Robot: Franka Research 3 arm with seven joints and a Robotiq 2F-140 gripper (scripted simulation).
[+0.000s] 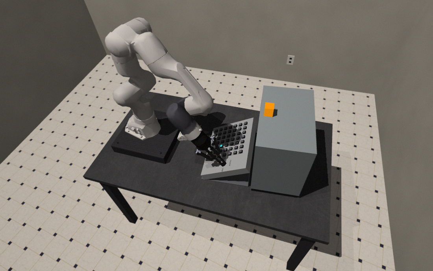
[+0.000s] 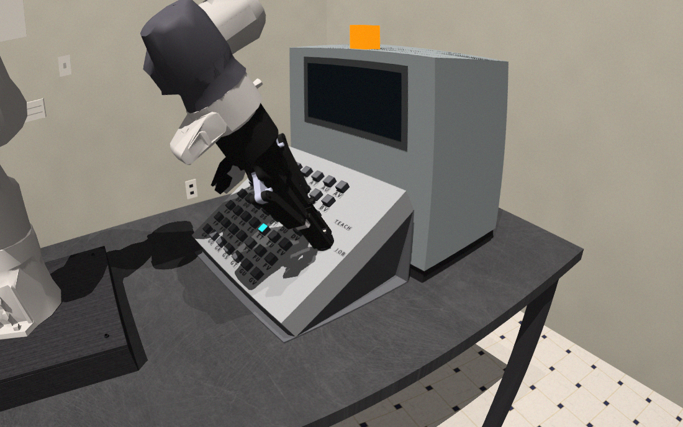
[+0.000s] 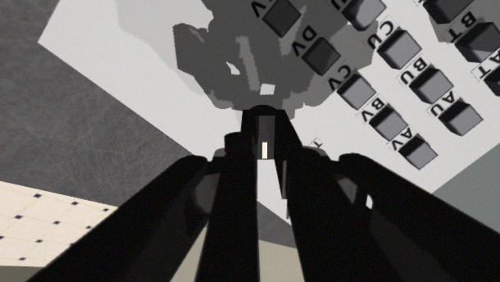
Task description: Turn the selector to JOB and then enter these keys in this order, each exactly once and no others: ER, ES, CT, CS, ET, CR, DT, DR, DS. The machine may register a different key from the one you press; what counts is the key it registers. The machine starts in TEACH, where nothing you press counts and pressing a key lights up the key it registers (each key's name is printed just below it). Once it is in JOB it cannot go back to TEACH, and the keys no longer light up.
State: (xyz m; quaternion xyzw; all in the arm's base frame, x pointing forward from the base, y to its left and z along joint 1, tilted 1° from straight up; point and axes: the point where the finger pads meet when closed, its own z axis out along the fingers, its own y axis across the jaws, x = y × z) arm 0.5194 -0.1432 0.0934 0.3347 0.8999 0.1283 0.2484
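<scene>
My gripper is now 2 cm short of the black selector knob and 2 cm above it. From my hand the other things lie so: grey keypad console 12 cm to the left, 7 cm below, 2 cm ahead.
</scene>
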